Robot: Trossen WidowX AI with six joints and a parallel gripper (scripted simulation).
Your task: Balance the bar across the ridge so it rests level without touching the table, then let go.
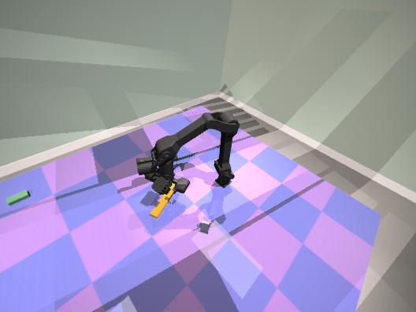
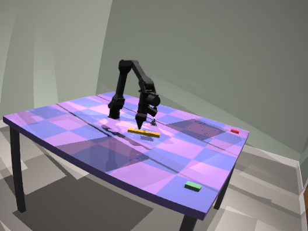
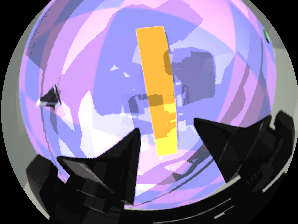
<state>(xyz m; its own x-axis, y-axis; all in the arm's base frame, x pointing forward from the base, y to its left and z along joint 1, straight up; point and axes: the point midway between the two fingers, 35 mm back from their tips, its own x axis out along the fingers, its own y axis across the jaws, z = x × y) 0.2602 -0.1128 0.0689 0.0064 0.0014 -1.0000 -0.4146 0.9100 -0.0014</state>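
My gripper tip is now 2 cm short of the orange bar, 1 cm to the right of it and 3 cm above it. The rest, counted from my gripper tip: red block (48 cm ahead, 61 cm to the left, 3 cm below); green block (48 cm ahead, 39 cm to the right, 3 cm below).
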